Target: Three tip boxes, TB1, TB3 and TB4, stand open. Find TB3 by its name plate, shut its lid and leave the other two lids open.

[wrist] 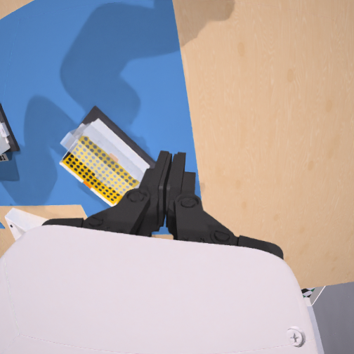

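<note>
A tip box (77,167) with a yellow, hole-dotted rack stands at an angle on the blue mat, left of centre. Its clear lid (105,157) leans over the rack and covers part of it; the front rows show uncovered. No name plate shows on this box. My gripper (172,170) is shut and empty, its tips just right of the box's right end in the view; the fingers hide that corner, so I cannot tell whether they touch it. At the left edge part of another box (4,142) shows, with a cut-off plate (3,158) ending in "B1".
The blue mat (40,50) lies under the boxes. Wooden table top (265,125) is to the right. A white angled piece (25,223) shows at the lower left, and a green, black and white checkered piece (308,292) at the lower right. Arm shadows fall across the mat.
</note>
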